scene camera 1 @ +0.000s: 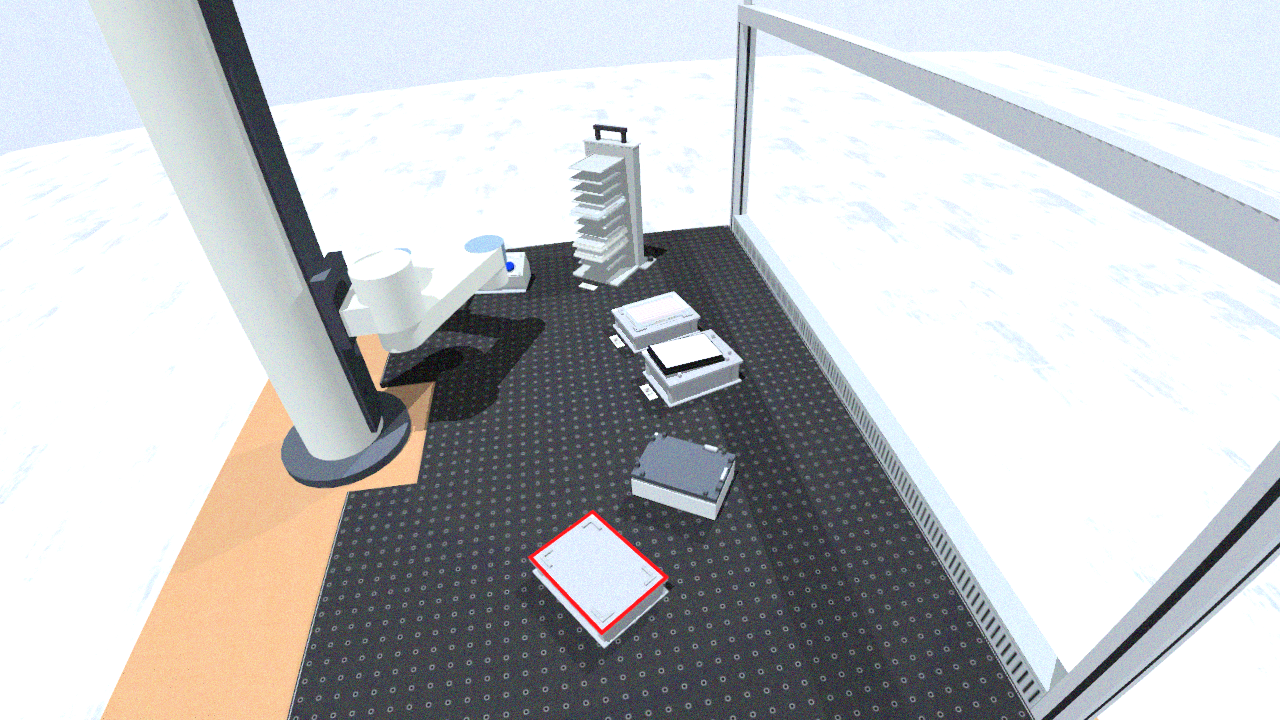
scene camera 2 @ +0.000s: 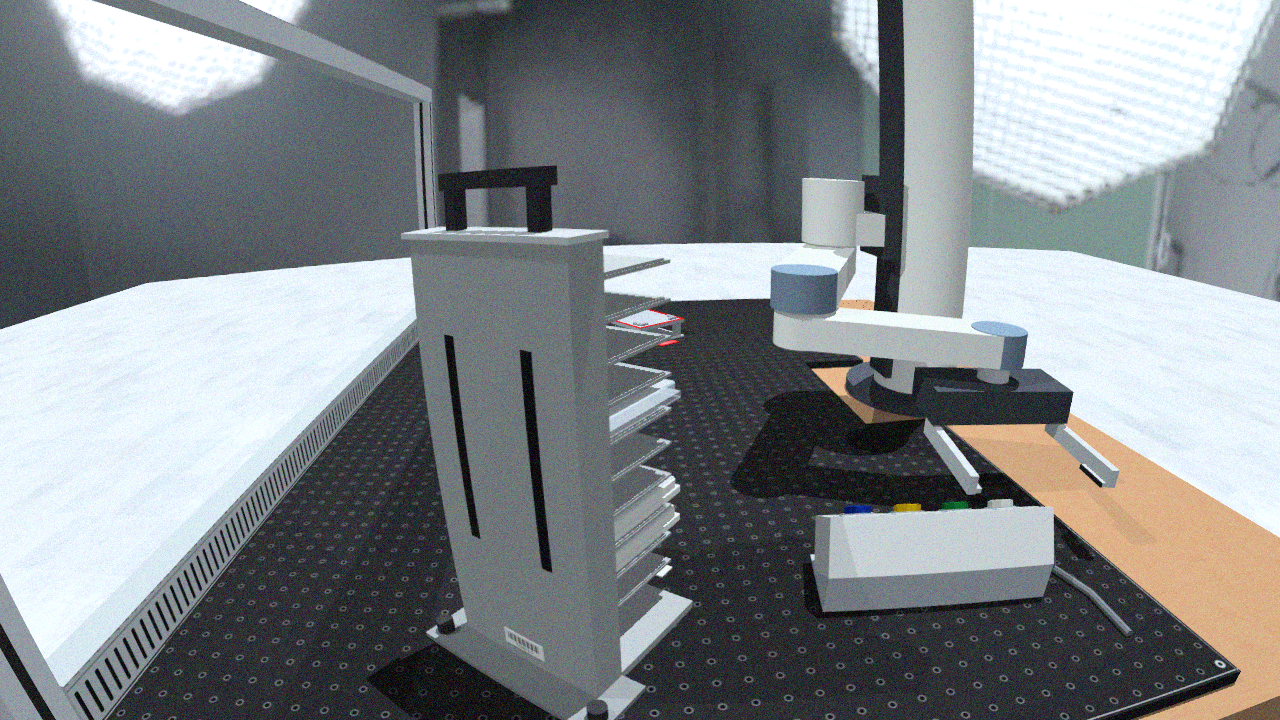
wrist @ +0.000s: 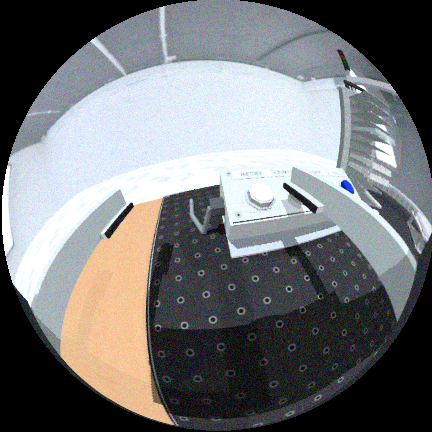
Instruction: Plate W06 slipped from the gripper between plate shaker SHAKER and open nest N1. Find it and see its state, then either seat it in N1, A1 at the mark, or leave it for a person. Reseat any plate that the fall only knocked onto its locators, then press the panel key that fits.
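Frame: origin at the arm's base, x ahead, y down, z left, level; millimetres.
Seen in the pictures: gripper, fingertip midpoint: (scene camera 2: 1046,482) (wrist: 204,182); arm's base at its link origin: (scene camera 1: 348,439).
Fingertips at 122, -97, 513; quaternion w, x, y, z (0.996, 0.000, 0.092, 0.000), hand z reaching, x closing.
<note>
Pixels of each thing's top centre, then the offset from my fingertips to it, as dx, dy, dz. "*": a spot on its surface instead.
- key panel at its top centre: (scene camera 2: 942,503) (wrist: 306,168) +130, +0, +6
- white-topped black plate at its top centre: (scene camera 1: 685,348) +556, +5, -481
- grey nest at a spot on its surface: (scene camera 1: 693,385) * +566, +79, -508
- dark-topped device at a spot on its surface: (scene camera 1: 684,467) * +494, +29, -759
- red-edged pale platform at its top centre: (scene camera 1: 596,565) (scene camera 2: 637,313) +337, +38, -907
- framed screen at a spot on its surface: (scene camera 1: 742,125) * +857, -225, +172
My gripper (scene camera 2: 1042,484) (wrist: 204,182) is open and empty above the near side of the key panel (scene camera 2: 935,573) (wrist: 280,229); the arm hides it in scene camera 1. The panel has white (scene camera 2: 999,503) (wrist: 261,194), green (scene camera 2: 954,505), yellow (scene camera 2: 906,507) and blue (scene camera 2: 857,508) (wrist: 347,186) keys. A finger covers the green key in the wrist view. A white-topped black plate (scene camera 1: 685,351) is on one grey nest (scene camera 1: 693,385). A pale, pinkish-topped plate (scene camera 1: 656,311) is on the nest behind. A dark-topped device (scene camera 1: 684,467) stands nearer. Which plate is W06 cannot be read.
A red-edged pale platform (scene camera 1: 597,573) (scene camera 2: 650,318) stands at the front in scene camera 1. A tall plate rack (scene camera 1: 632,197) (scene camera 2: 510,447) with several shelves stands beyond the nests. A framed screen (scene camera 1: 742,125) runs along one side. The arm column (scene camera 1: 214,223) (scene camera 2: 935,161) stands opposite.
</note>
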